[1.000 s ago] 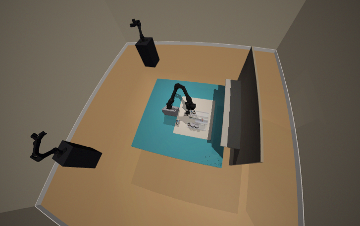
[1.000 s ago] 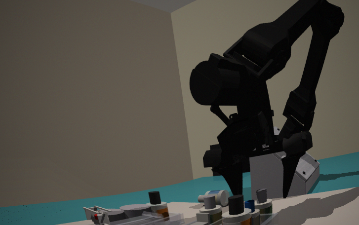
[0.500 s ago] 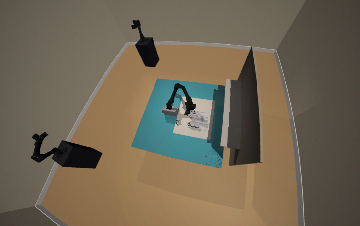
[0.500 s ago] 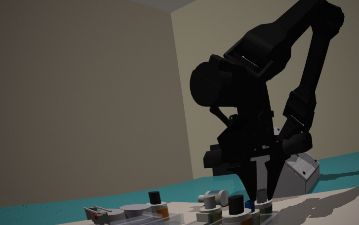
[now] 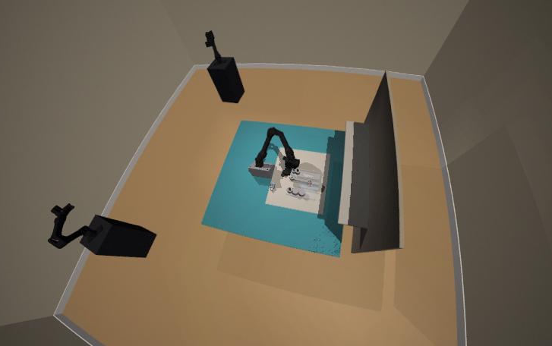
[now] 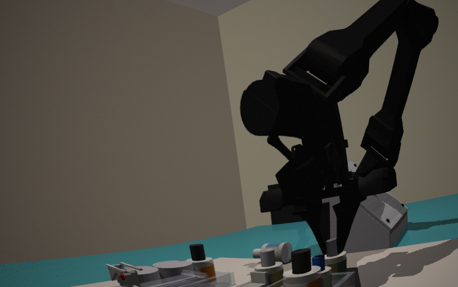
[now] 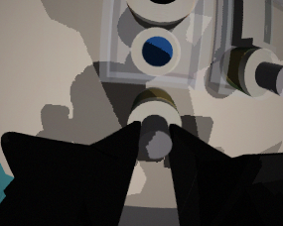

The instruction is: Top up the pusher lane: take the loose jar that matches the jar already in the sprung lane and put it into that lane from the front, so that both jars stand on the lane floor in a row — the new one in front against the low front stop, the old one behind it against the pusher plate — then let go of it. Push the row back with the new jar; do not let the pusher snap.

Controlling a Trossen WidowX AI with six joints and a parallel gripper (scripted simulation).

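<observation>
Now: gripper tip 20 cm short of the clear-walled lane, 9 cm to the left of it and 3 cm above it.
</observation>
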